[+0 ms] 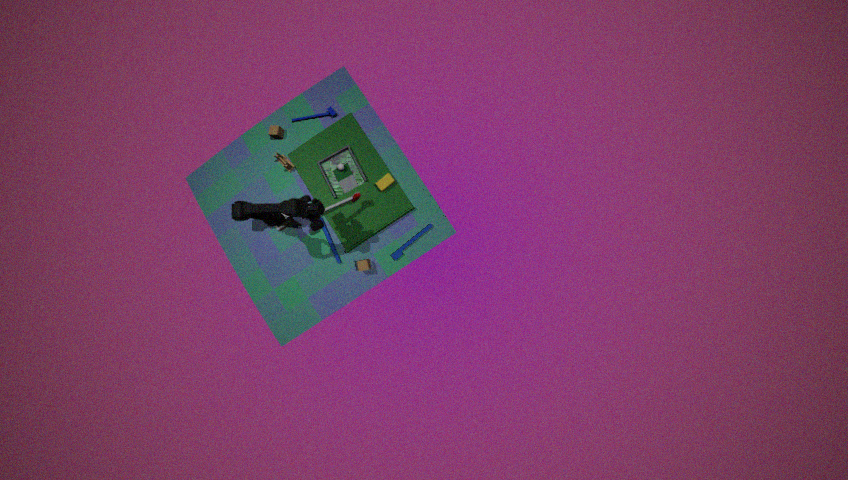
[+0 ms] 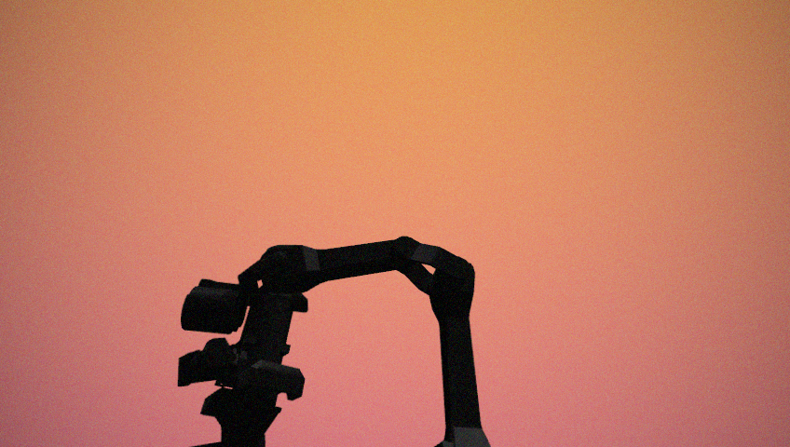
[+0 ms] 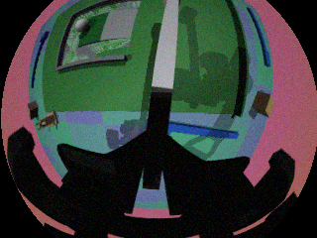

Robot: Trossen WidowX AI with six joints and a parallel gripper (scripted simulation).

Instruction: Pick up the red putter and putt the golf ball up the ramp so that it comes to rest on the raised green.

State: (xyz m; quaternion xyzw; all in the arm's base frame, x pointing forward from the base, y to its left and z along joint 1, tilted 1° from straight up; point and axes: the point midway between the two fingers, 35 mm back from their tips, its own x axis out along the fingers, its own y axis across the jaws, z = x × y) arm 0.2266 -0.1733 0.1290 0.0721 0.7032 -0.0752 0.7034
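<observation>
Now: gripper tip 120 mm short of the red putter, 20 mm to the left of it and 10 mm above it. Also, from my gripper tip: yellow block (410 mm ahead, 110 mm below, 80 mm to the right); white golf ball (260 mm ahead, 170 mm to the left, 100 mm below).
</observation>
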